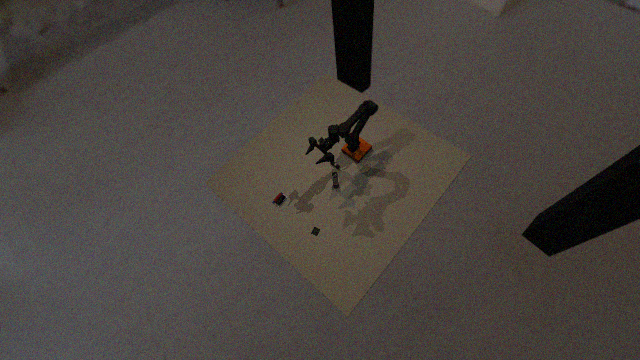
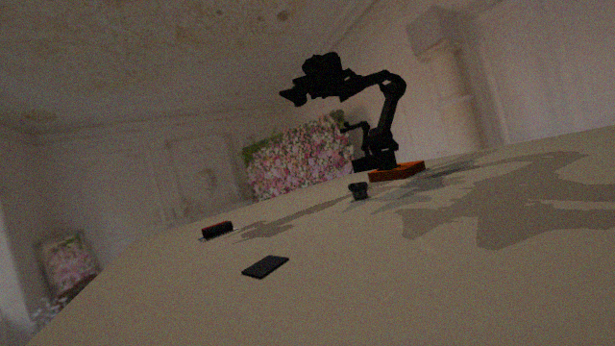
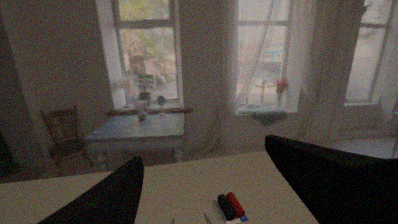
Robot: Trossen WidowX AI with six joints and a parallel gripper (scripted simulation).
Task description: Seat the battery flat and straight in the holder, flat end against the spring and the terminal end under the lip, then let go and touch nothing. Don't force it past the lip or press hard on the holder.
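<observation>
My gripper tip is 19 cm past the battery, 3 cm to the left of it and 32 cm above it. From my gripper tip the other things lie so: flat black square (22 cm ahead, 23 cm to the left, 34 cm below).
</observation>
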